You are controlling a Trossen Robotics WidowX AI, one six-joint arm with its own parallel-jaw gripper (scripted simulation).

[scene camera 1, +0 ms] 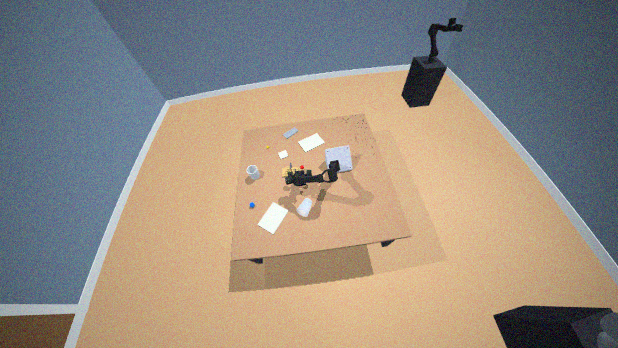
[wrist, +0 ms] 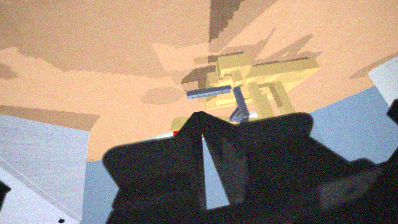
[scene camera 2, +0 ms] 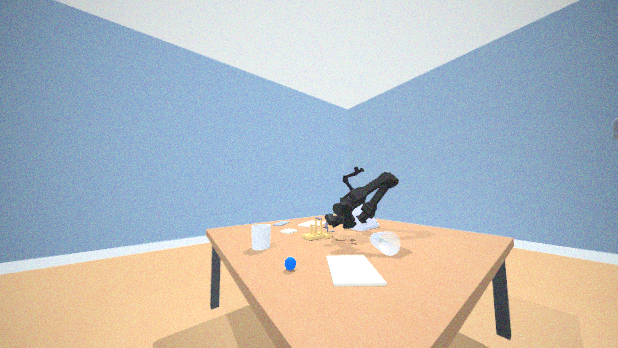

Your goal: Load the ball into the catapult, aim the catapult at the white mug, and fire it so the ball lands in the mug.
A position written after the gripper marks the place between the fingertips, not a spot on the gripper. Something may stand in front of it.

The gripper (wrist: 198,116) is shut, with nothing in its grasp. Also in view: a catapult (wrist: 235,82) and a white sheet (scene camera 2: 356,270).
